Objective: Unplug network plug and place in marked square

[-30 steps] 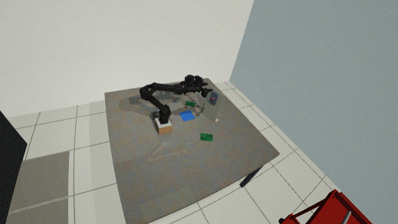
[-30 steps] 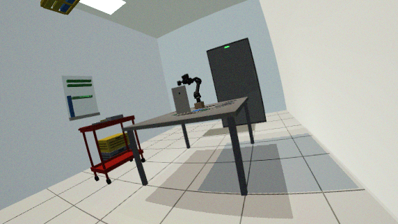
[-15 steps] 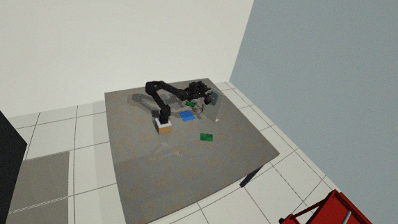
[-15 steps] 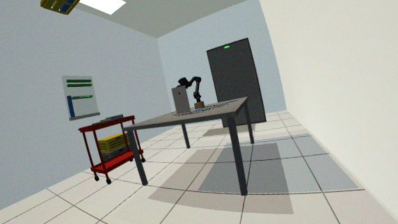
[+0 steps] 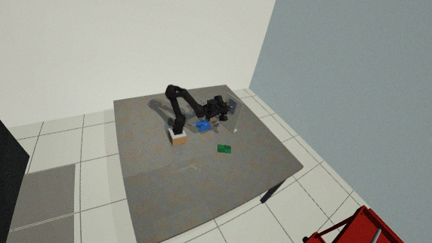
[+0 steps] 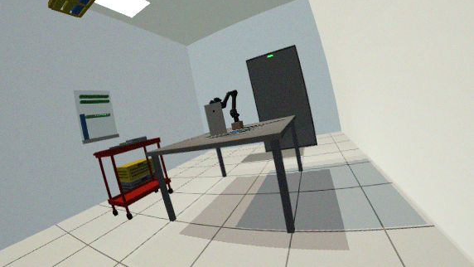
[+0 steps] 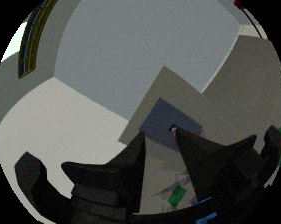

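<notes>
Right now the red plug is 6 cm ahead of my gripper tip, 5 cm below it and 3 cm to the left of it. From my gripper tip the other things lie so: upright grey panel (15 cm below, 8 cm ahead, 4 cm to the left); blue marked square (30 cm below, 12 cm to the left, 11 cm behind).
</notes>
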